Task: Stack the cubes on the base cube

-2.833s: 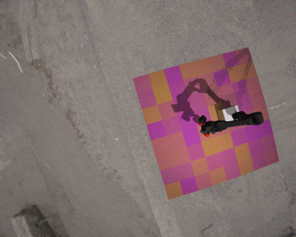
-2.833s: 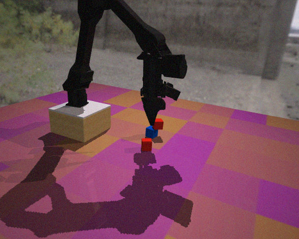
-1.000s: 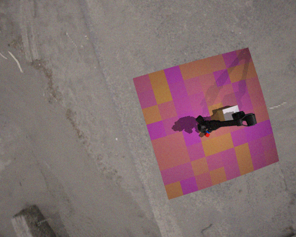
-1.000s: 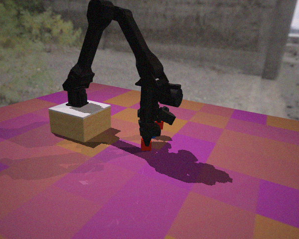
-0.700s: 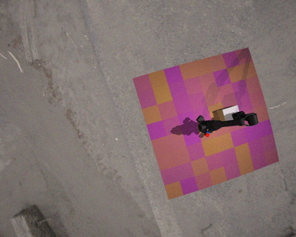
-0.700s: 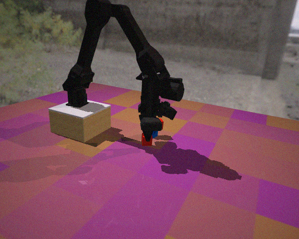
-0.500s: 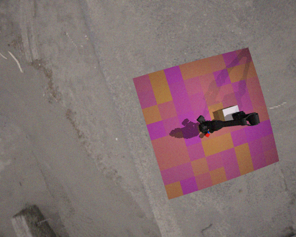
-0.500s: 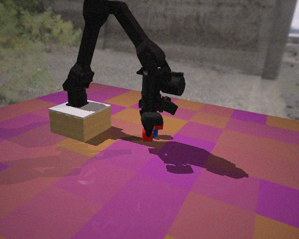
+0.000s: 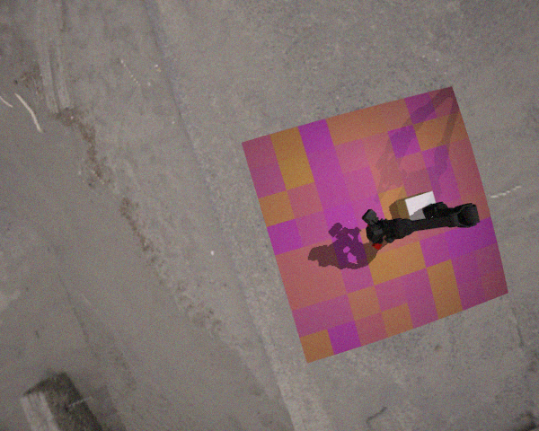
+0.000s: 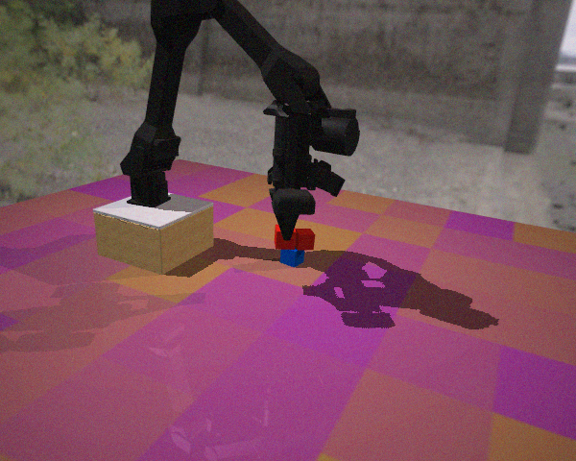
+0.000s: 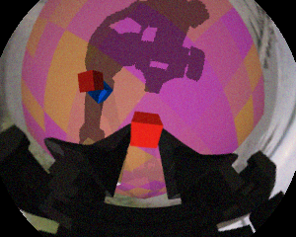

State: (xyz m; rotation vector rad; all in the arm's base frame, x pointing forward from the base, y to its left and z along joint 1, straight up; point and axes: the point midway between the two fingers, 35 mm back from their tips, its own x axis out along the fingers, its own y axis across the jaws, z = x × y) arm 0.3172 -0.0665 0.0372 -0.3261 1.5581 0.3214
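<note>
Now: gripper tip 110 mm to the right of the blue cube, 80 mm above it and 20 mm past it.
</note>
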